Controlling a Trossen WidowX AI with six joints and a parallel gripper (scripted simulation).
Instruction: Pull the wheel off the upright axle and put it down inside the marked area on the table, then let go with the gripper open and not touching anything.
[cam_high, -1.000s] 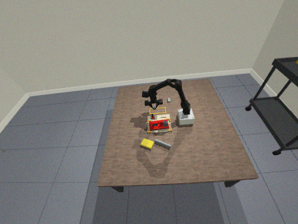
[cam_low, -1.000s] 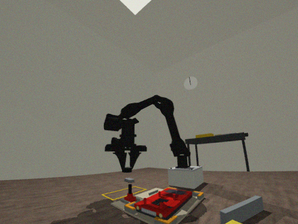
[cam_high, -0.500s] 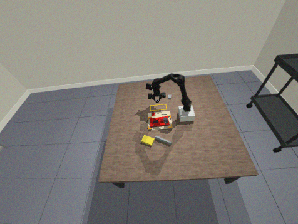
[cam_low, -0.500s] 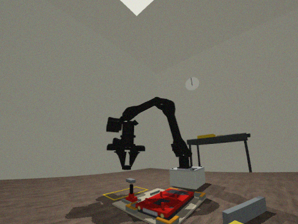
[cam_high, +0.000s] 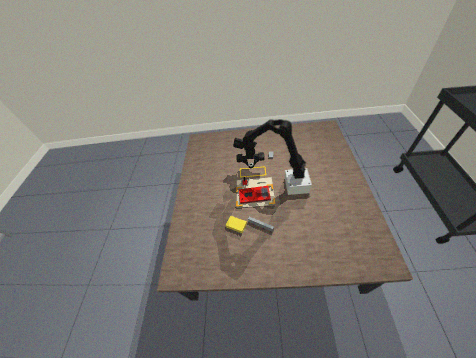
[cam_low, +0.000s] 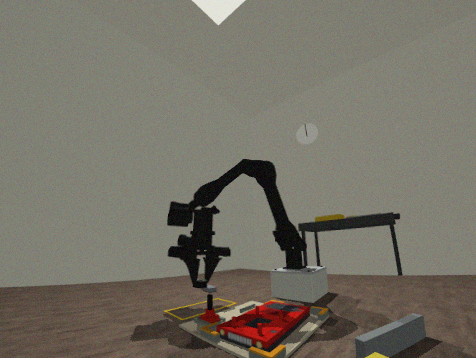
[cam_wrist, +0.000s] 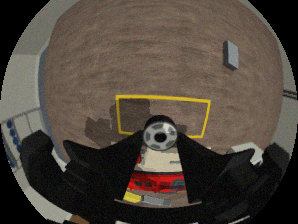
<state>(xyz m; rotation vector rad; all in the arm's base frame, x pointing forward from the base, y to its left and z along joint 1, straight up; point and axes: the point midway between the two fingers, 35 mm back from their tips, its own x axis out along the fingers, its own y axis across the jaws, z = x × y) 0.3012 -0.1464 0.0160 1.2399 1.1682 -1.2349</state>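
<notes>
The upright axle is 6 cm ahead of my gripper tip, 10 cm to the left of it and 3 cm below it. Also, from my gripper tip: yellow block 13 cm ahead, 42 cm to the left, 5 cm below; grey block 16 cm behind, 14 cm to the right, 6 cm below; black wheel right at my gripper tip.
</notes>
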